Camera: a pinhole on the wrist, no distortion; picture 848 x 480 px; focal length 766.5 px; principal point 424.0 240.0 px. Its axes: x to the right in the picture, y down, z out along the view. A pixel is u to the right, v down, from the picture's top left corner.
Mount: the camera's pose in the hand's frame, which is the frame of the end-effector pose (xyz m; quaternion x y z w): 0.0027 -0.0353 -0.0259 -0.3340 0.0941 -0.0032 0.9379
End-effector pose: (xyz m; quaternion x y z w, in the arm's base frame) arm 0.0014 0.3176 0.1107 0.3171 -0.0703 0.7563 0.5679
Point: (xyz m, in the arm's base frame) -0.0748 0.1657 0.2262
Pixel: 121.9 404.0
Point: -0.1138 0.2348 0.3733
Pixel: 509.4 321.0
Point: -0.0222 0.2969 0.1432
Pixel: 317.6 451.2
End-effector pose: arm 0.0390 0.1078 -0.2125 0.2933 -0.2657 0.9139 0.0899
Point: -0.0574 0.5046 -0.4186
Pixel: behind the camera
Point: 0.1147 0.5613 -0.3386
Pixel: behind the camera
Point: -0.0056 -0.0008 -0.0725
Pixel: 740.9 65.6
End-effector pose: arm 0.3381 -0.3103 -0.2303 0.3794 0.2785 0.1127 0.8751
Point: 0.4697 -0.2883 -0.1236
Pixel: 555.5 256.0
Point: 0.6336 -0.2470 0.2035
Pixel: 413.8 313.0
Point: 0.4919 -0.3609 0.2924
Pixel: 134.9 282.0
